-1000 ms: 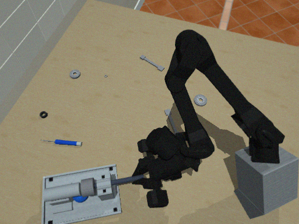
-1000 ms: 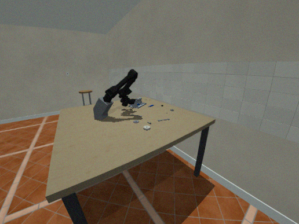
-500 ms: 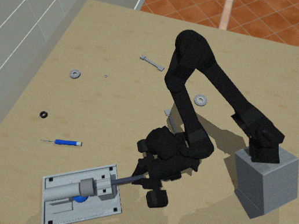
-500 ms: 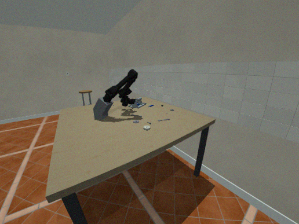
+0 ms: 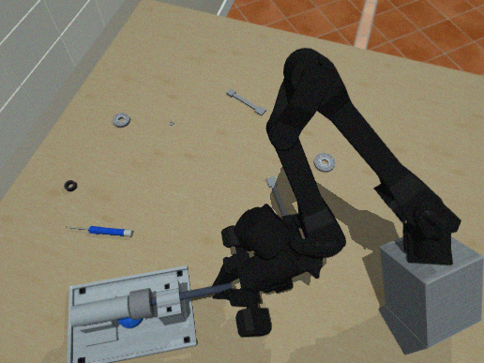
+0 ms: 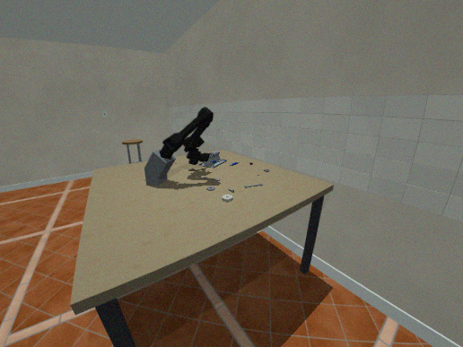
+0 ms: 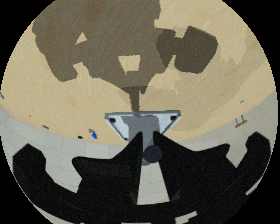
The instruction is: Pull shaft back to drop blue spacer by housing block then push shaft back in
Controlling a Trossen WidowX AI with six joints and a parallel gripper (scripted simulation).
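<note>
Now: hand 7 cm short of the dark shaft and 3 cm to the right of it. From my hand the other things lie so: grey spacer (13 cm ahead, 5 cm to the left); then blue spacer (17 cm ahead, 7 cm to the left, 7 cm below).
</note>
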